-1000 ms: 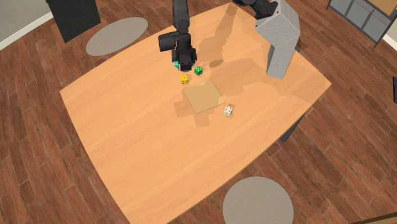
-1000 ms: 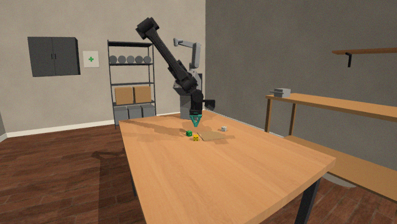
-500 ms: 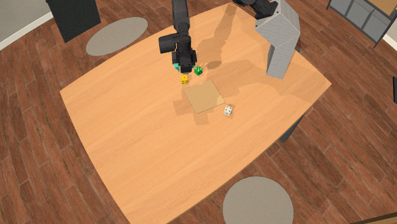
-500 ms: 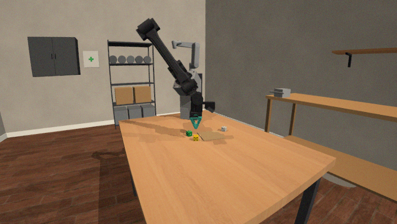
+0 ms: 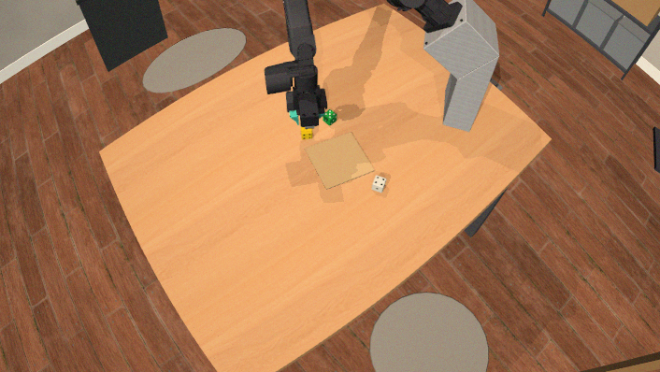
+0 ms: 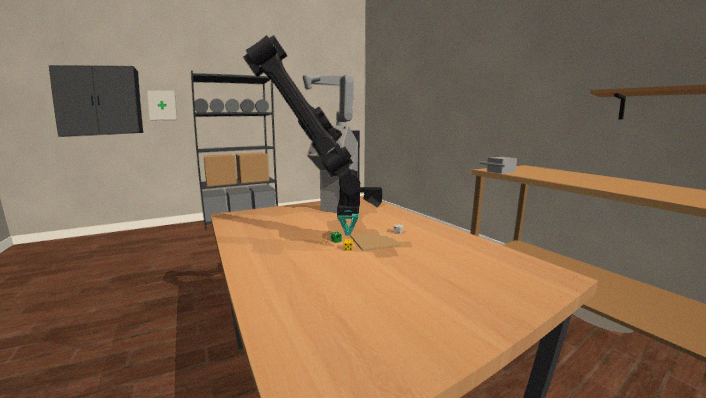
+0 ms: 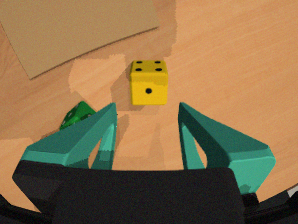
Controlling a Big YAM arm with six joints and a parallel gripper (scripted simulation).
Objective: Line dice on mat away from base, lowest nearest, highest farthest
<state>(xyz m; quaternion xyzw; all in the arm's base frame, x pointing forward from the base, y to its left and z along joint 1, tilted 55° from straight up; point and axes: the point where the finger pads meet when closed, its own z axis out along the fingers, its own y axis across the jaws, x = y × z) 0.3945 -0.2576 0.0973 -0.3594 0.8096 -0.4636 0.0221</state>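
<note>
The yellow die lies 5 cm below my hand. Also, from my hand: green die 8 cm behind, 5 cm below, 3 cm to the left; tan mat 12 cm to the left, 6 cm below, 3 cm ahead; white die 25 cm to the left, 5 cm below, 5 cm ahead.
</note>
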